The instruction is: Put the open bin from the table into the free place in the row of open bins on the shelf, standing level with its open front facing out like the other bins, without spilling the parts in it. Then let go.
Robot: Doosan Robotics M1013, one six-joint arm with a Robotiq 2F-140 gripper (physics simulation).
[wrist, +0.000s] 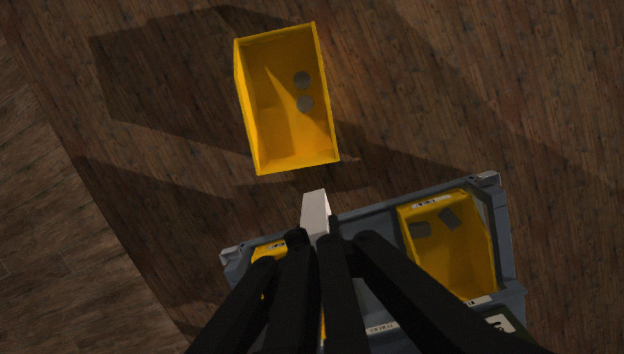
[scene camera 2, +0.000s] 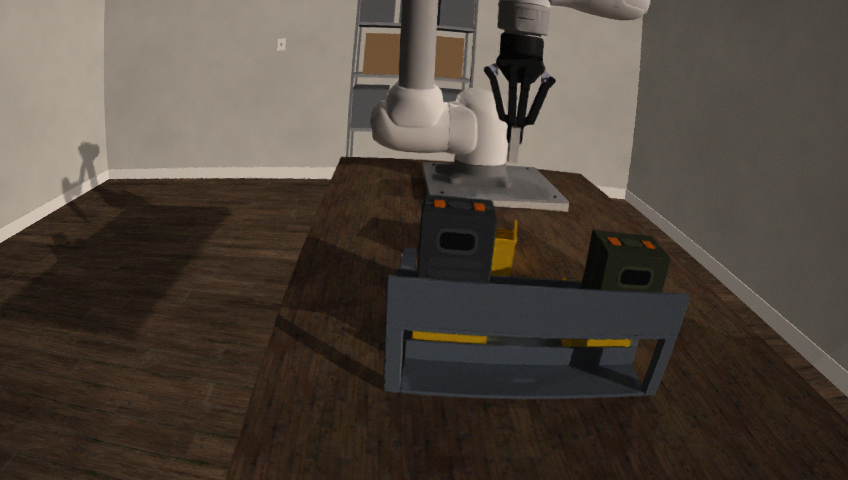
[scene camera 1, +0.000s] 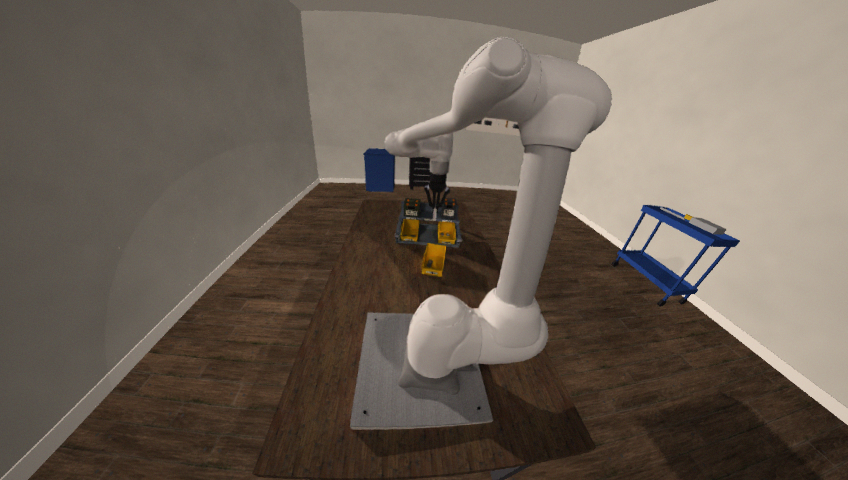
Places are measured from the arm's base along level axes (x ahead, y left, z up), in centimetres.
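Pixels of known places: gripper, fingertip midpoint: (wrist: pixel 318 207) (scene camera 2: pixel 512 161) (scene camera 1: pixel 434 219); arm's base, link origin: (scene camera 2: pixel 479 177) (scene camera 1: pixel 430 363).
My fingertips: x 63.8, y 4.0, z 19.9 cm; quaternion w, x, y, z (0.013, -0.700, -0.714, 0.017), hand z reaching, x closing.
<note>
For each thing: its top centre in the pictures, then the offset to it from my fingertips. "spot": a spot on its surface instead.
- open yellow bin, surface spot: (wrist: pixel 295 145) (scene camera 1: pixel 436 257) spot: dz -21.7, dx -2.1, dy -3.1 cm
- left yellow bin, surface spot: (scene camera 1: pixel 409 230) spot: dz -21.1, dx +24.0, dy +15.6 cm
- dark grey case, top centre: (scene camera 2: pixel 459 204) (scene camera 1: pixel 449 199) dz +0.4, dx +29.5, dy -8.1 cm
- dark green case, top centre: (scene camera 2: pixel 631 242) (scene camera 1: pixel 412 200) dz -2.1, dx +28.6, dy +15.0 cm
The open yellow bin (scene camera 1: pixel 434 255) (scene camera 2: pixel 502 256) (wrist: pixel 295 145) stands upright on the table, apart from the shelf's front and slightly turned; two round grey parts show inside in the wrist view. The grey shelf (scene camera 1: pixel 428 242) (scene camera 2: pixel 535 309) (wrist: pixel 506 240) holds a left yellow bin (scene camera 1: pixel 409 230) and a right yellow bin (scene camera 1: pixel 446 233) (wrist: pixel 450 255), with a free place (scene camera 1: pixel 427 231) (wrist: pixel 375 232) between them. My gripper (scene camera 1: pixel 435 211) (scene camera 2: pixel 514 142) (wrist: pixel 318 207) is shut and empty, high above; in the wrist view its tips appear between the table bin and the shelf. Its fingers partly hide the left row bin.
A dark grey case (scene camera 2: pixel 457 261) and a dark green case (scene camera 2: pixel 630 261) stand on the shelf's upper level, behind the row of bins. My arm's grey base plate (scene camera 1: pixel 380 380) (scene camera 2: pixel 523 190) lies on the table. A blue cart (scene camera 1: pixel 654 273) stands off to the right.
</note>
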